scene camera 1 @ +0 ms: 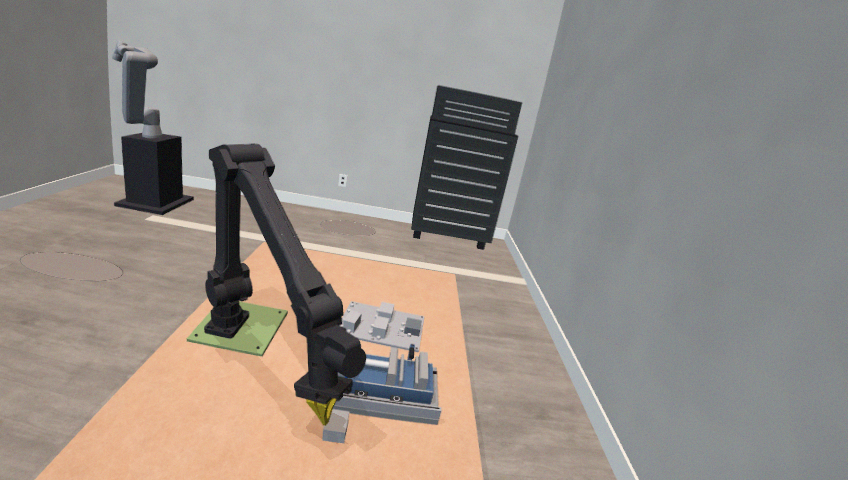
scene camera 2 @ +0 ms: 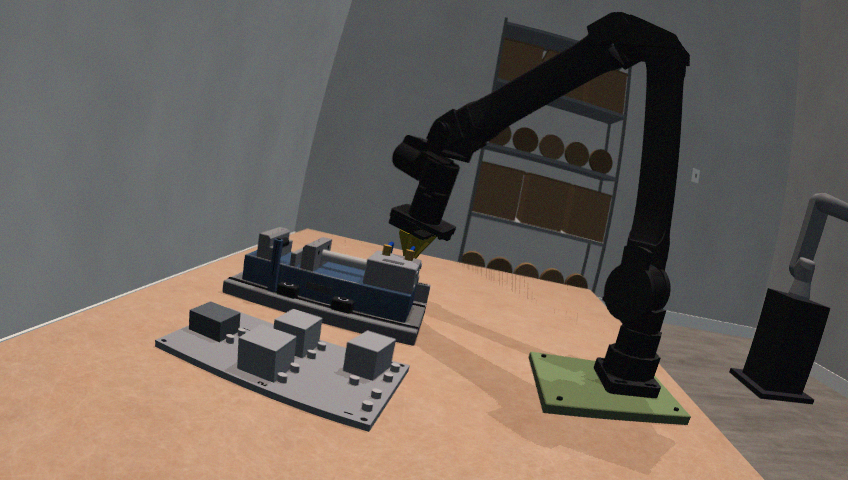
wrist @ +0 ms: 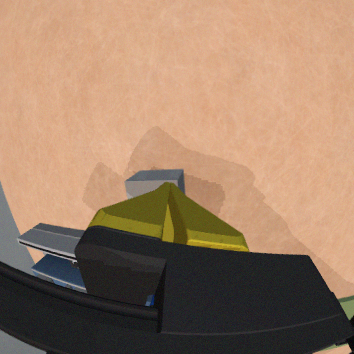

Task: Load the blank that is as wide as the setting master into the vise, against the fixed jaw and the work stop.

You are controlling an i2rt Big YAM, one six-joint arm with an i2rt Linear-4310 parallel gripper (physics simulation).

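Where they show: gripper, fingertip midpoint: (scene camera 1: 325, 423) (wrist: 167, 189); arm's base, link origin: (scene camera 1: 227, 323) (scene camera 2: 624, 381).
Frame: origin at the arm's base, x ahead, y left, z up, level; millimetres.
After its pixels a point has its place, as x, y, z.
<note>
My gripper (scene camera 1: 325, 421) {369, -311, 40} (wrist: 167, 189) {369, -311, 40} is shut with nothing between its yellow fingers. Its tips are at a loose grey block (scene camera 1: 335, 430) {390, -311, 24} (wrist: 155, 186) {383, -307, 25} lying on the mat in front of the vise; the fingers partly cover it in the wrist view, and contact is unclear. The blue vise (scene camera 1: 416, 392) {553, -175, 42} (scene camera 2: 333, 294) {437, -69, 25} (wrist: 60, 271) {535, -175, 37} has upright grey jaws with an empty gap between them, and a dark post (scene camera 1: 411, 351) {528, -76, 85} (scene camera 2: 277, 264) {524, -47, 51}, apparently the work stop, at its side. A grey plate (scene camera 1: 389, 341) {468, 68, -4} (scene camera 2: 321, 392) {371, 212, -3} carries three light blocks and one dark block (scene camera 1: 412, 325) {529, 135, 22} (scene camera 2: 214, 321) {518, 176, 20}. Which is the setting master is unclear.
The green base plate (scene camera 1: 261, 333) {108, -11, 0} (scene camera 2: 559, 380) {110, 31, 0} holds the arm. The vise's grey base (scene camera 1: 416, 414) {560, -219, 16} (scene camera 2: 380, 330) {357, -37, 0} stands close beside the gripper. A grey vise housing (scene camera 2: 389, 272) {366, -81, 73} with two brass fittings stands near the fingers. A dark cabinet (scene camera 1: 464, 172) is at the back wall.
</note>
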